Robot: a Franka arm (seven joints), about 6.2 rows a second.
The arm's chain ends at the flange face. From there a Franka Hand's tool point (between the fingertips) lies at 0.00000 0.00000 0.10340 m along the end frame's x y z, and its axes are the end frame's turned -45 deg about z.
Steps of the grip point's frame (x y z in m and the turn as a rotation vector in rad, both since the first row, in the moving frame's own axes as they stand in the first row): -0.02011, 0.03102, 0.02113, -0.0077, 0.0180, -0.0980; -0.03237, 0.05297, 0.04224, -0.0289, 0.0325, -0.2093; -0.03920, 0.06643, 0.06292, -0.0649, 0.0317, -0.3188; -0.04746, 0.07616, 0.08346, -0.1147, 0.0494, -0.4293
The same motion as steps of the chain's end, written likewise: 0.00588, 0.03700, 0.02115, 0.0073, 0.0182, -0.0980; 0.01014, 0.06107, 0.04234, 0.0025, 0.0434, -0.2093; 0.01193, 0.07342, 0.06319, -0.0235, 0.0683, -0.3188; 0.00768, 0.08533, 0.08425, -0.0462, 0.1160, -0.4293
